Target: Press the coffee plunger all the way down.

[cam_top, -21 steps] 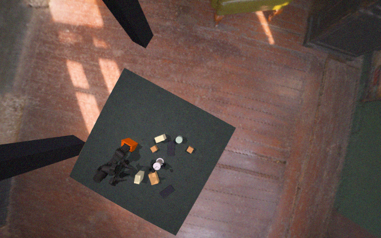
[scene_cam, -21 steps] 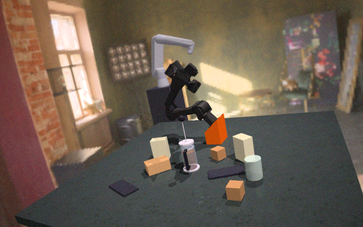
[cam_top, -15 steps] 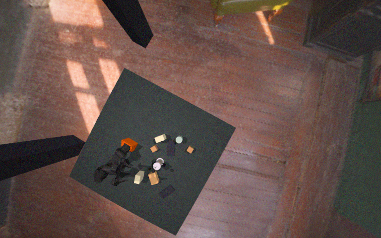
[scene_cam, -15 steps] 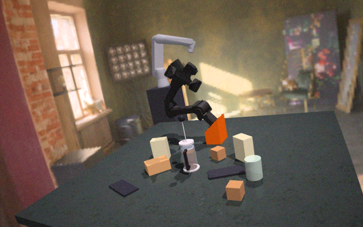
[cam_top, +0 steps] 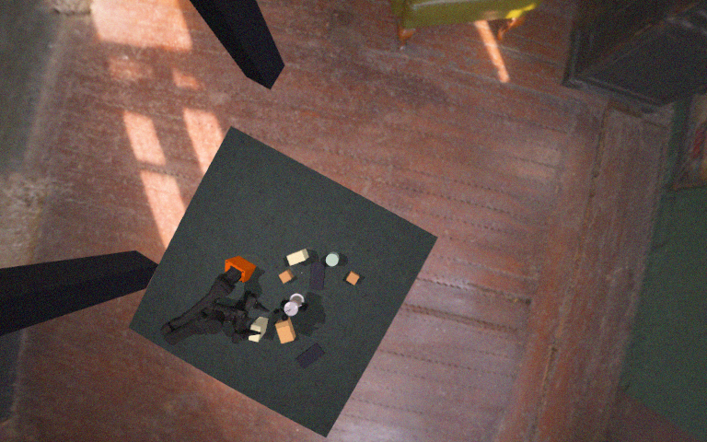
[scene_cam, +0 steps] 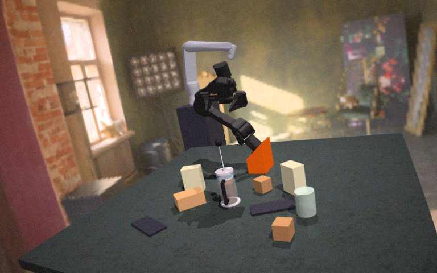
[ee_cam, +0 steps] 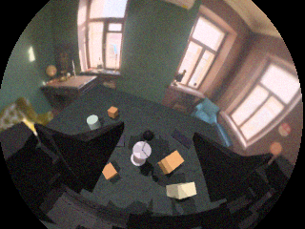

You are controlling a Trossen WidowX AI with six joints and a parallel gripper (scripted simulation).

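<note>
My gripper tip is now 70 mm short of the coffee press, 10 mm to the right of it and 230 mm above it. Also, from my gripper tip: pale cylinder (110 mm ahead, 310 mm to the left, 310 mm below); then orange block (80 mm ahead, 160 mm to the right, 320 mm below).
</note>
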